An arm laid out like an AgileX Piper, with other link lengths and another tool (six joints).
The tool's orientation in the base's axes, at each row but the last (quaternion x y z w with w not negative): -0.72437, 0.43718, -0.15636, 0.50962; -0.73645, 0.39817, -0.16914, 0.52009; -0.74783, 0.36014, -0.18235, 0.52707; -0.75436, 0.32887, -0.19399, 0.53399; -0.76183, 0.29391, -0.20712, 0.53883; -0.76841, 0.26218, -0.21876, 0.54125
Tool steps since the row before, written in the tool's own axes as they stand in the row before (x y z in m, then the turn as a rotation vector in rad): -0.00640, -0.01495, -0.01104, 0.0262, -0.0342, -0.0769; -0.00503, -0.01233, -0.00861, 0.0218, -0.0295, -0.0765; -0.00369, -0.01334, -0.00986, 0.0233, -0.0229, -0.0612; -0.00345, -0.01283, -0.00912, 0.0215, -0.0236, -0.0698; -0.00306, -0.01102, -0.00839, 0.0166, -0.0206, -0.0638; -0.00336, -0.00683, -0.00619, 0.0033, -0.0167, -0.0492
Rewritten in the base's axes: -0.00397, -0.00010, 0.01925, -0.0206, -0.0637, 0.0574; -0.00380, 0.00015, 0.01540, -0.0250, -0.0607, 0.0537; -0.00430, -0.00131, 0.01639, -0.0163, -0.0530, 0.0417; -0.00461, -0.00102, 0.01541, -0.0229, -0.0574, 0.0455; -0.00510, -0.00110, 0.01319, -0.0234, -0.0507, 0.0407; -0.00528, -0.00040, 0.00826, -0.0252, -0.0328, 0.0316
